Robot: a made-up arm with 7 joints.
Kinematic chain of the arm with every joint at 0, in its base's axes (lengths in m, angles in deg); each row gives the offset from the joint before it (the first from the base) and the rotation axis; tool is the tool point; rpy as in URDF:
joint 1: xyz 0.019 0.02 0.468 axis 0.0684 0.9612 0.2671
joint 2: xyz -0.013 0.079 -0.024 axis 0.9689 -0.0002 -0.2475
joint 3: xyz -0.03 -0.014 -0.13 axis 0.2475 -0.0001 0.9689
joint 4: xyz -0.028 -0.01 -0.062 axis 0.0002 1 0
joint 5: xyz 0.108 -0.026 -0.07 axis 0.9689 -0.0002 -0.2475
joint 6: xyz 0.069 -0.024 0 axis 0.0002 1 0
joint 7: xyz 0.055 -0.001 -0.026 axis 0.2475 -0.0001 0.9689
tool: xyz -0.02 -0.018 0.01 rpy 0 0 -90
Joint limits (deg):
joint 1: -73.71..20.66
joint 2: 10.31..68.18
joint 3: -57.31..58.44
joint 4: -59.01..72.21
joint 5: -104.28..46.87
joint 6: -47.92..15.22
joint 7: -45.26..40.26
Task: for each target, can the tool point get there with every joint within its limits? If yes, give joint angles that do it. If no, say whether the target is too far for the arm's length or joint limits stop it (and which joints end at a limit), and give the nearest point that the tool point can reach.
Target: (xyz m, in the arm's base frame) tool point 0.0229 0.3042 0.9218
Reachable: no: joint limits stop it (at a limit: joint 1, joint 2, joint 3, joint 5, joint 7) | nearest point 0.1499 0.2456 0.6833 | short by 0.276 m
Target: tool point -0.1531 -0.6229 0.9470
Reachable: no: too far | nearest point 0.1263 -0.1045 0.5083 | short by 0.734 m
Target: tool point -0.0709 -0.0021 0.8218
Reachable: no: joint limits stop it (at a limit: joint 1, joint 2, joint 3, joint 4, joint 5, joint 7) | nearest point 0.1003 0.1195 0.6411 | short by 0.277 m
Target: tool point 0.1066 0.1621 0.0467
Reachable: yes | joints -11.20 15.29 18.57 55.39 -27.89 -1.28 -38.29
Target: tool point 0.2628 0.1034 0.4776
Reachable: yes | joints -43.11 32.35 27.08 -31.78 -27.76 0.46 17.27
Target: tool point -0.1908 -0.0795 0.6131
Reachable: no: joint limits stop it (at a limit: joint 1, joint 2, joint 3, joint 4, joint 6, joint 7) | nearest point -0.0287 -0.0553 0.4355 | short by 0.242 m
